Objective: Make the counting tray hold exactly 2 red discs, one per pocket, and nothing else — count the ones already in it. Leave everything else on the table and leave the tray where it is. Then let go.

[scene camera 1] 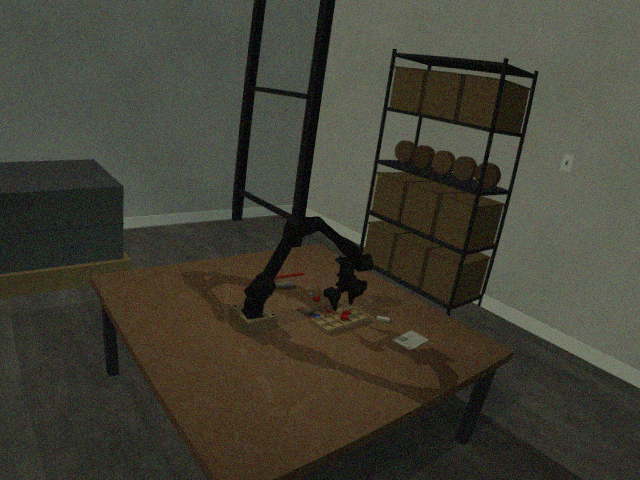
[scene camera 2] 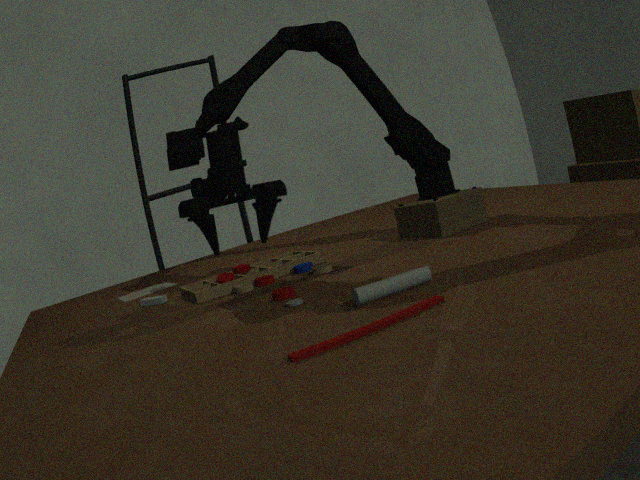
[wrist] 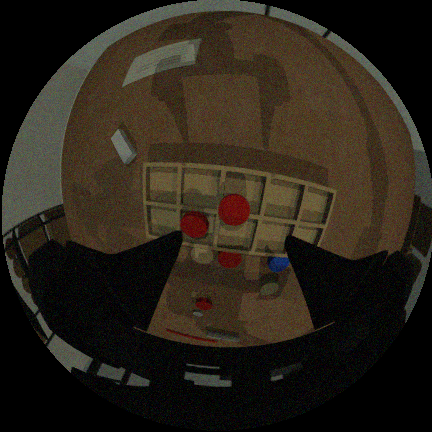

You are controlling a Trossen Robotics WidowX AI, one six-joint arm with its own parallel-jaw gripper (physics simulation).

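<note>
The wooden counting tray (scene camera 1: 341,328) (scene camera 2: 209,295) (wrist: 145,185) has two rows of pockets. One red disc (scene camera 2: 225,277) (wrist: 195,224) sits in a near-row pocket, second from the left in the wrist view. Another red disc (scene camera 2: 241,268) (wrist: 234,210) overlaps the divider between the rows at the third column and looks raised. A third red disc (scene camera 2: 264,281) (wrist: 229,259) lies outside, beside the tray's near edge. Another red disc (scene camera 1: 316,298) (scene camera 2: 283,293) (wrist: 203,303) lies farther off. My gripper (scene camera 1: 342,305) (scene camera 2: 240,248) (wrist: 234,238) is open and empty above the tray.
A blue disc (scene camera 1: 316,315) (scene camera 2: 302,267) (wrist: 278,263) and pale discs (wrist: 202,254) (wrist: 269,286) lie near the tray. A white block (scene camera 1: 383,318) (scene camera 2: 154,300) (wrist: 123,146), paper (scene camera 1: 417,339) (wrist: 145,66), a grey cylinder (scene camera 2: 392,285) and a red stick (scene camera 2: 367,328) lie around.
</note>
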